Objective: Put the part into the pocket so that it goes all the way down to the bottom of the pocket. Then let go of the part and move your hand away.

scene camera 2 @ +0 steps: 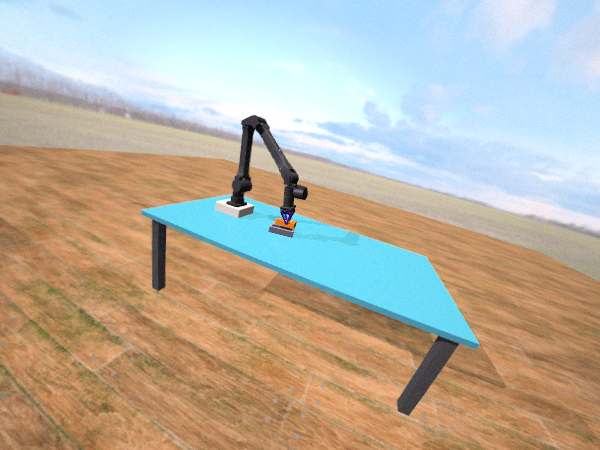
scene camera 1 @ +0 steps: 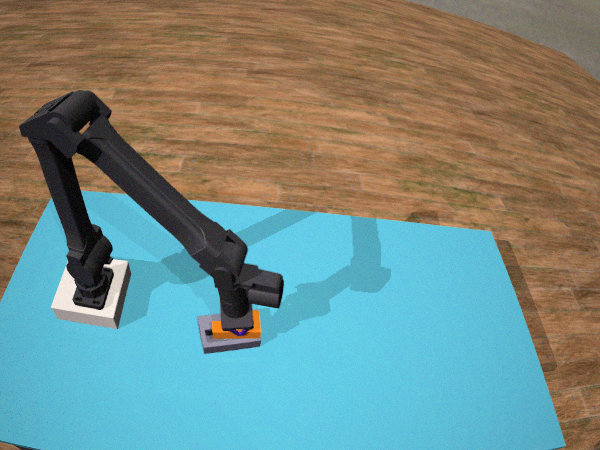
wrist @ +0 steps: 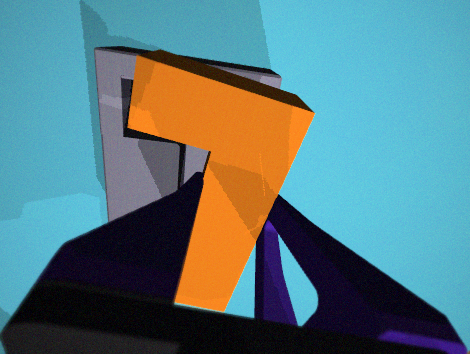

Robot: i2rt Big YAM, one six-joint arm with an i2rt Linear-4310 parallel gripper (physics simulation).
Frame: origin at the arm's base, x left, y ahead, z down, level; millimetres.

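Seen in the pictures: gripper, fingertip midpoint: (scene camera 2: 286,223) (scene camera 1: 240,329) (wrist: 232,192); arm's base, origin of the base link: (scene camera 2: 236,204) (scene camera 1: 94,288).
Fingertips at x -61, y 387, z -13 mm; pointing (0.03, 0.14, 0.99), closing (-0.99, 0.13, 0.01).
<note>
Pixels of each thing's middle, then the offset from my fingertips to it. Level surfaces: height alone.
- orange L-shaped part, body centre: (wrist: 196,197) (scene camera 1: 236,324) (scene camera 2: 286,222) dy -11, dx +14, dz +3 mm
- grey block, body centre: (wrist: 186,175) (scene camera 1: 228,331) (scene camera 2: 282,229) dy -28, dx +19, dz +52 mm
- blue table, its level: dz +70 mm
The orange L-shaped part (scene camera 1: 220,330) (scene camera 2: 292,225) (wrist: 225,115) is between the dark purple fingers of my gripper (scene camera 1: 240,332) (scene camera 2: 286,222) (wrist: 232,192), which is shut on it. The grey block (scene camera 1: 230,346) (scene camera 2: 281,231) (wrist: 117,170) lies on the table under the part. In the wrist view, dark edges of its L-shaped pocket (wrist: 127,90) show left of and below the part's short arm. The part is turned slightly clockwise relative to the pocket, sits to its right and overlaps the block's far and right rims. Its top face is above the block; its underside is hidden.
The arm's white base block (scene camera 1: 85,319) (scene camera 2: 225,207) stands on the blue table (scene camera 1: 400,350) (scene camera 2: 350,265), left of the grey block in scene camera 1. The arm reaches over from it and casts shadows across the table. The wooden floor (scene camera 1: 300,100) surrounds the table.
</note>
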